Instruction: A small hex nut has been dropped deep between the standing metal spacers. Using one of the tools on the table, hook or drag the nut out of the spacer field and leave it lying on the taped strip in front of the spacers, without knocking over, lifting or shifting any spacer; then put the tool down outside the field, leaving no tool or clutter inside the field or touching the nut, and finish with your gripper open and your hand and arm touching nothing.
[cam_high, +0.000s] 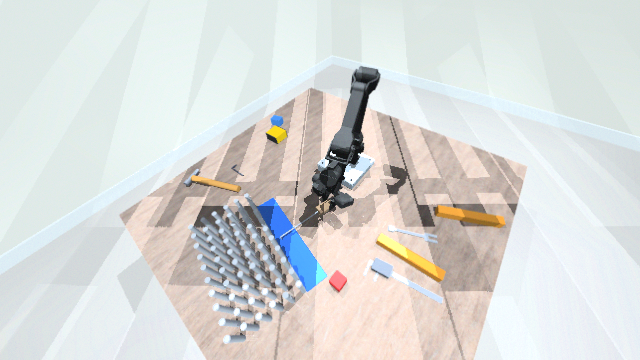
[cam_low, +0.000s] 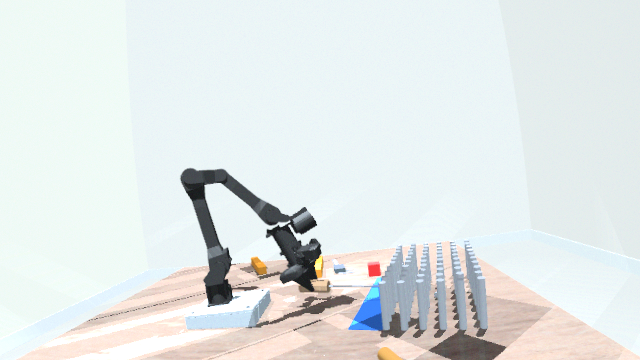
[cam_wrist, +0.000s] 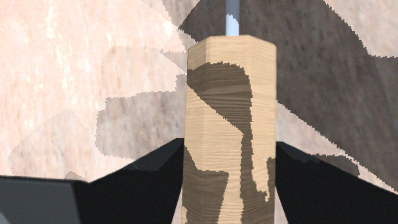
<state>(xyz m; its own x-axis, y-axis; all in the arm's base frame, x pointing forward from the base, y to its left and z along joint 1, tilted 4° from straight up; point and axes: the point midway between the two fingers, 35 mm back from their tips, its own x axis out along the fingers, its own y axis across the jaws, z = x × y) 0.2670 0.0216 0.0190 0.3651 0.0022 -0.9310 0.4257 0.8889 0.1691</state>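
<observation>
The blue taped strip lies 17 cm ahead of my gripper tip, 8 cm to the right of it and 3 cm below it. From my gripper tip the other things lie so: red cube 22 cm ahead, 15 cm to the left, 1 cm below; wrench 5 cm behind, 32 cm to the left, 3 cm below; hex nut 31 cm ahead, 15 cm to the right, 3 cm below.
</observation>
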